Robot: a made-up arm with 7 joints. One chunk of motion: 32 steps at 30 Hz.
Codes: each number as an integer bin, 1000 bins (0 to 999) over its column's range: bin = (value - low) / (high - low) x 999, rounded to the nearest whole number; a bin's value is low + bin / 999 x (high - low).
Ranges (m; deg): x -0.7..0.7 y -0.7..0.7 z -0.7..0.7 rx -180..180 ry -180..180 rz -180..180
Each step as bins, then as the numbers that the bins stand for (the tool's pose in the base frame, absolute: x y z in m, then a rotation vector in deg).
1 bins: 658 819 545 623 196 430
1 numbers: 0.2221 0.4477 0.0638 44.50 -109.37 -25.05
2 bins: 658 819 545 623 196 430
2 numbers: 0.2221 0.4477 0.0638 44.50 -109.37 -25.05
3 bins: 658 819 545 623 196 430
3 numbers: 0.2221 0.4477 0.0638 44.50 -109.37 -25.05
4 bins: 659 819 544 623 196 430
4 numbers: 0.2235 0.4477 0.0624 44.50 -109.37 -25.05
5 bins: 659 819 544 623 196 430
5 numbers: 0.2235 0.4477 0.0624 44.50 -109.37 -25.05
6 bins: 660 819 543 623 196 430
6 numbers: 0.2249 0.4477 0.0610 44.50 -109.37 -25.05
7 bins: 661 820 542 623 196 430
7 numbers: 0.2263 0.4491 0.0596 44.50 -109.37 -25.05
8 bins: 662 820 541 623 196 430
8 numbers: 0.2277 0.4491 0.0582 44.50 -109.37 -25.05
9 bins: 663 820 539 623 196 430
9 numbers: 0.2291 0.4491 0.0554 44.50 -109.37 -25.05
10 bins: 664 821 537 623 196 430
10 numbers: 0.2305 0.4506 0.0526 44.50 -109.37 -25.05
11 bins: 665 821 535 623 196 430
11 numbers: 0.2319 0.4506 0.0497 44.50 -109.37 -25.05
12 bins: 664 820 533 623 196 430
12 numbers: 0.2305 0.4491 0.0469 44.50 -109.37 -25.05
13 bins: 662 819 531 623 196 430
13 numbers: 0.2277 0.4477 0.0441 44.50 -109.37 -25.05
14 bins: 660 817 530 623 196 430
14 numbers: 0.2249 0.4449 0.0427 44.50 -109.37 -25.05
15 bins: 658 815 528 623 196 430
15 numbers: 0.2221 0.4421 0.0399 44.50 -109.37 -25.05
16 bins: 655 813 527 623 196 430
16 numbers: 0.2179 0.4393 0.0385 44.50 -109.37 -25.05
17 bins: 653 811 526 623 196 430
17 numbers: 0.2151 0.4365 0.0371 44.50 -109.37 -25.05
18 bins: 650 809 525 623 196 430
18 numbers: 0.2109 0.4337 0.0357 44.50 -109.37 -25.05
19 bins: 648 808 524 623 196 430
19 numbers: 0.2081 0.4323 0.0343 44.50 -109.37 -25.05
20 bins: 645 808 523 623 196 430
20 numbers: 0.2039 0.4323 0.0329 44.50 -109.37 -25.05
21 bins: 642 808 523 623 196 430
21 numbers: 0.1997 0.4323 0.0329 44.50 -109.37 -25.05
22 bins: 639 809 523 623 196 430
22 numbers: 0.1955 0.4337 0.0329 44.50 -109.37 -25.05
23 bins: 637 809 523 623 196 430
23 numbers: 0.1927 0.4337 0.0329 44.50 -109.37 -25.05
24 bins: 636 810 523 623 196 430
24 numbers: 0.1913 0.4351 0.0329 44.50 -109.37 -25.05
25 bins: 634 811 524 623 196 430
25 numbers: 0.1885 0.4365 0.0343 44.50 -109.37 -25.05
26 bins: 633 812 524 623 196 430
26 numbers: 0.1871 0.4379 0.0343 44.50 -109.37 -25.05
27 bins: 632 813 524 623 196 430
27 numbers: 0.1857 0.4393 0.0343 44.50 -109.37 -25.05
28 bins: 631 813 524 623 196 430
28 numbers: 0.1843 0.4393 0.0343 44.50 -109.37 -25.05
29 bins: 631 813 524 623 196 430
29 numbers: 0.1843 0.4393 0.0343 44.50 -109.37 -25.05
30 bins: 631 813 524 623 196 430
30 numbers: 0.1843 0.4393 0.0343 44.50 -109.37 -25.05
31 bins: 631 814 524 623 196 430
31 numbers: 0.1843 0.4407 0.0343 44.50 -109.37 -25.05
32 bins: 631 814 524 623 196 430
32 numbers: 0.1843 0.4407 0.0343 44.50 -109.37 -25.05
